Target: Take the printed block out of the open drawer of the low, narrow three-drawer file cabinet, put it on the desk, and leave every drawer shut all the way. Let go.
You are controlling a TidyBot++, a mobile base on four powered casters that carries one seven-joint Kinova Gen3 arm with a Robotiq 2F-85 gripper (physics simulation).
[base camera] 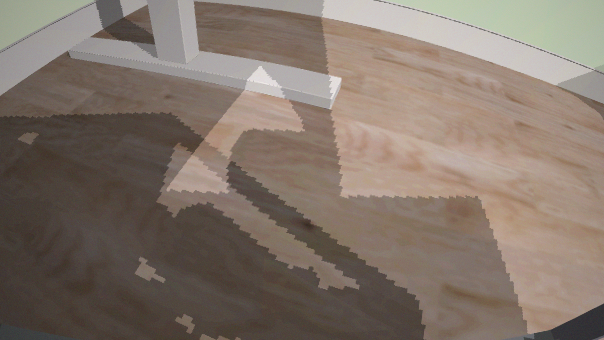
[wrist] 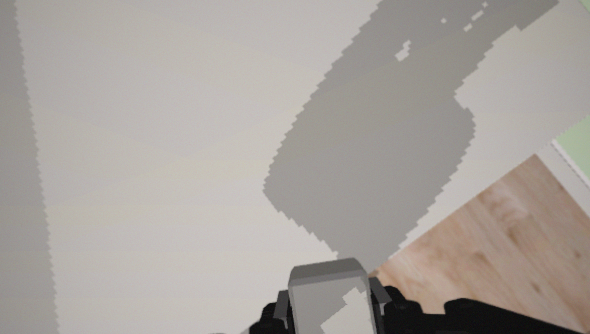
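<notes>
My gripper point(wrist: 330, 304) is shut on a grey block at the bottom of the wrist view, with one dark fingertip on each side of it. The block point(wrist: 327, 287) has a bevelled top edge; no print shows on the faces in view. Behind it is the pale desk top point(wrist: 150, 150), with the arm's shadow across it. The block is over or near the desk's edge; its height above the top cannot be told. In the base camera view a white desk leg point(base camera: 172, 32) stands on a long foot point(base camera: 220, 72). The file cabinet and its drawers do not show in either view.
The wooden floor point(wrist: 480, 260) point(base camera: 425, 135) shows past the desk's edge at the lower right of the wrist view and in the base camera view. A white skirting board point(base camera: 450, 30) and green wall point(base camera: 540, 25) point(wrist: 577, 142) stand behind.
</notes>
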